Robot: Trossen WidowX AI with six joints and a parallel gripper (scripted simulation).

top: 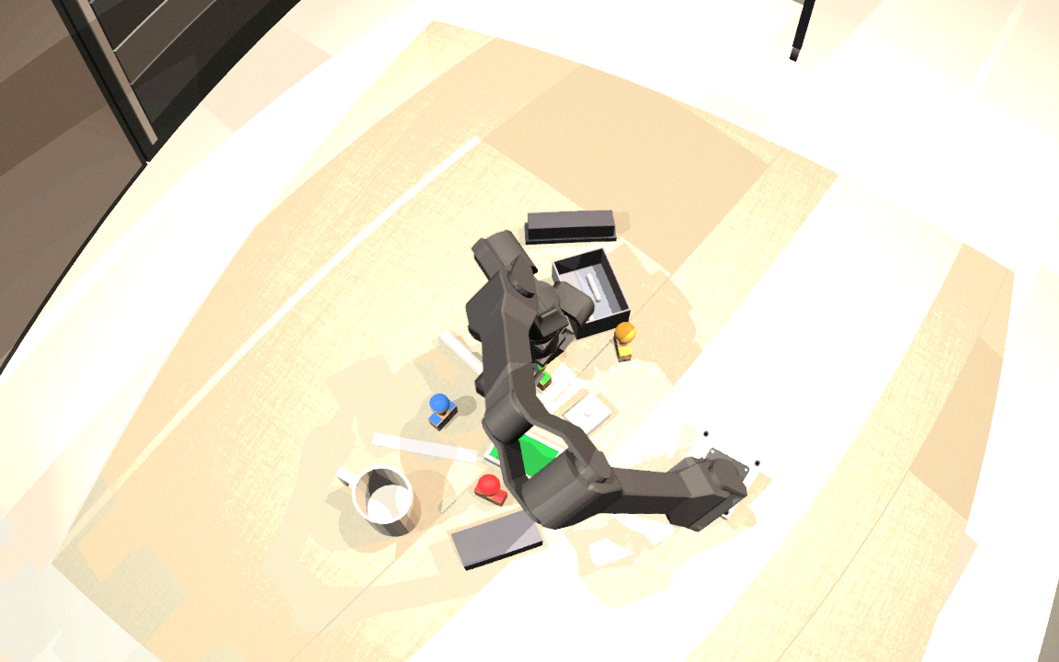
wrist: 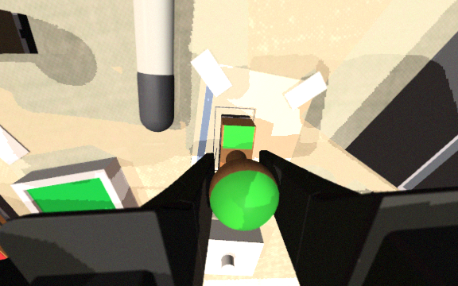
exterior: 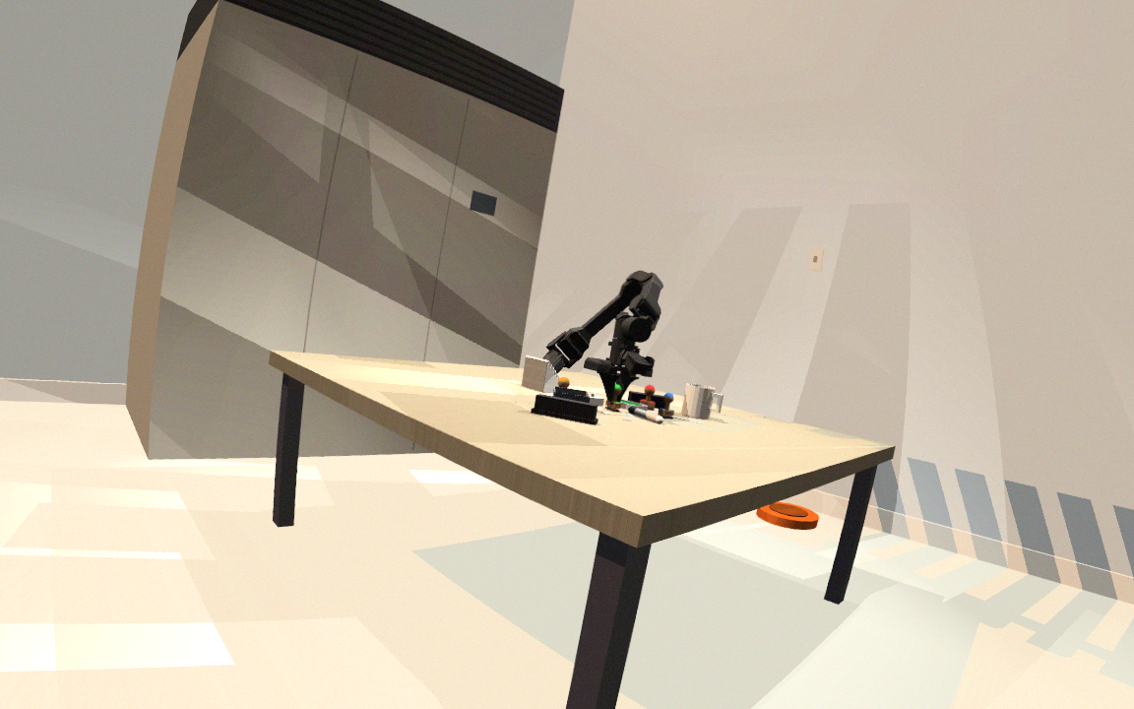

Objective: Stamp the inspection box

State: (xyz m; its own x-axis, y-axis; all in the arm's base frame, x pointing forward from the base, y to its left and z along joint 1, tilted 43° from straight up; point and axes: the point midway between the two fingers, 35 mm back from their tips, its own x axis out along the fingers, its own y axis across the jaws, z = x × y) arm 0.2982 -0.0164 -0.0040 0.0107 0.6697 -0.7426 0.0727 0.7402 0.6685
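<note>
My gripper tip is 30 mm above the white card, 10 mm to the left of it and 10 mm past it. Also, from my gripper tip: green stamp: right at my gripper tip; then green ink pad: 110 mm to the left, 50 mm behind, 20 mm below; then white marker: 70 mm ahead, 30 mm to the left, 20 mm below.
</note>
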